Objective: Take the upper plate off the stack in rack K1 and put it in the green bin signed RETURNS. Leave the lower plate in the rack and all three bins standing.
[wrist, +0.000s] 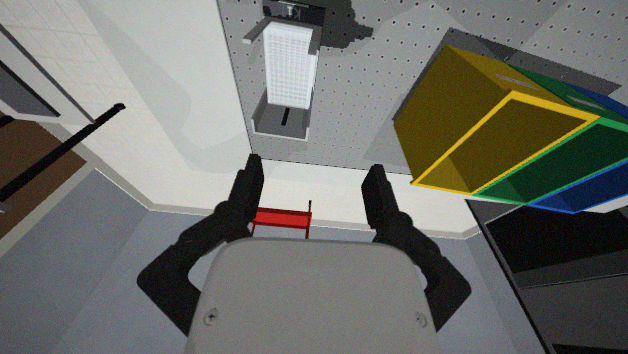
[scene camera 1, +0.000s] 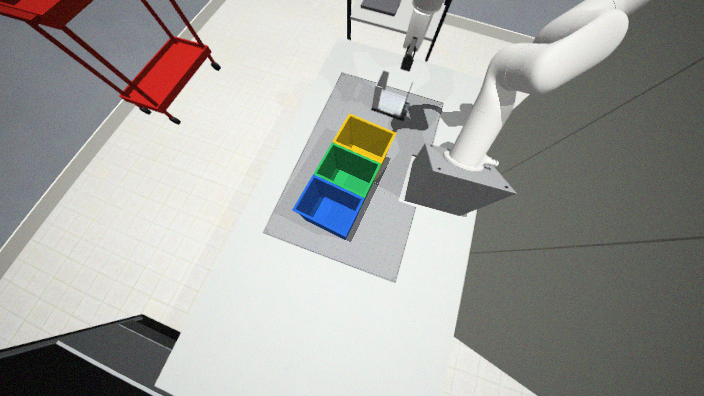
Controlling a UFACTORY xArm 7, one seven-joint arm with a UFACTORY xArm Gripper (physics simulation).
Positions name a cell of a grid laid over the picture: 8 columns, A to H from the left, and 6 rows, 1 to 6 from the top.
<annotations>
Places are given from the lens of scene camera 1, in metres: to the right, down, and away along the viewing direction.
yellow bin (scene camera 1: E3): 0.03, -0.25, 0.80
blue bin (scene camera 1: D4): -0.11, 0.03, 0.80
green bin (scene camera 1: D3): -0.02, -0.11, 0.80
</annotations>
